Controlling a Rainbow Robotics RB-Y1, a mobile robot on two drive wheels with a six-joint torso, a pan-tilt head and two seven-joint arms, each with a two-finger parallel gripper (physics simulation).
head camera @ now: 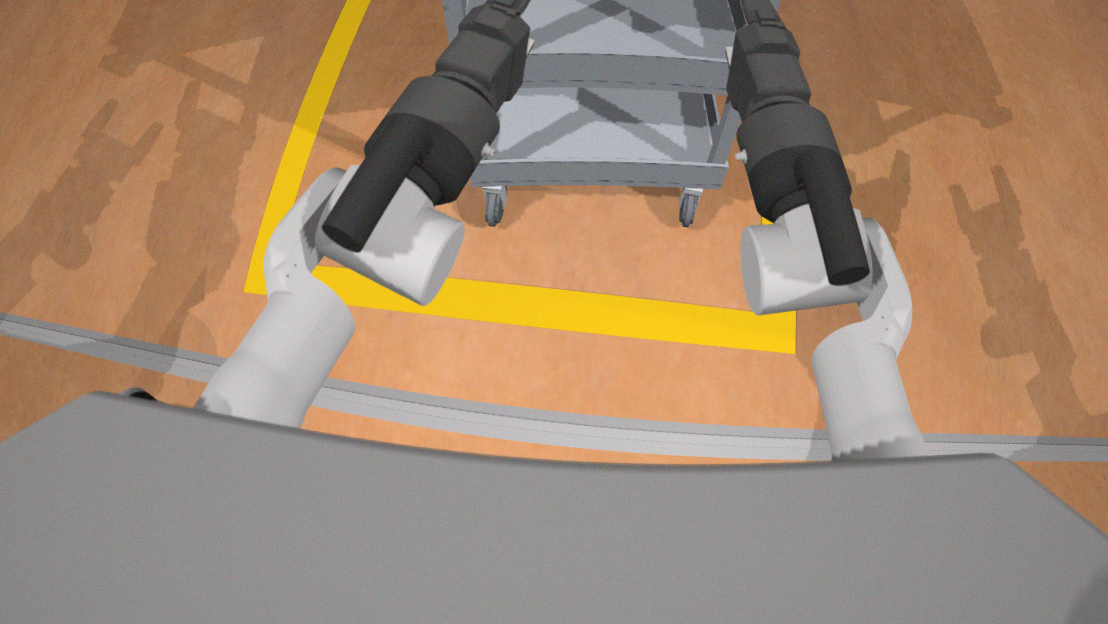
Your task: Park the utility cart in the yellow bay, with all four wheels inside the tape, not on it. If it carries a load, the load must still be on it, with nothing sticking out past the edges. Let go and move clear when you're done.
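Frame: origin at the robot's base, x ahead, y left, z up, level; millimetres.
Seen in the pictures: left gripper, fingertip midpoint: (529, 7); right gripper, fingertip midpoint: (739, 16).
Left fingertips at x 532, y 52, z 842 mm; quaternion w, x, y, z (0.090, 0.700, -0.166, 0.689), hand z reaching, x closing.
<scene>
A point is followed by its place in that frame.
The grey utility cart (604, 175) {x 718, y -42, z 170 mm} stands at the top centre, its upper part cut off by the picture's edge. Its two near wheels (493, 207) {x 681, y 154, z 89 mm} (687, 207) {x 710, y -203, z 89 mm} stand on the wood floor inside the near strip of yellow tape (589, 310) {x 525, y -31, z 2 mm}, apart from it. The left tape strip (310, 116) {x 967, y 644, z 2 mm} lies left of the cart. The right strip is mostly hidden by my right arm. The far wheels are hidden. No load shows on the two visible shelves. My left gripper (509, 6) {x 532, y 52, z 842 mm} and right gripper (758, 9) {x 543, y -147, z 848 mm} are at the top edge by the cart's near side, open and empty, fingertips partly cut off.
A grey strip (620, 439) {x 287, y -100, z 11 mm} runs across the floor between the near tape and my grey body (542, 542) {x 77, y -3, z 1243 mm} at the bottom. My forearms reach over the near corners of the bay. Shadows of my arms fall on the floor at both sides.
</scene>
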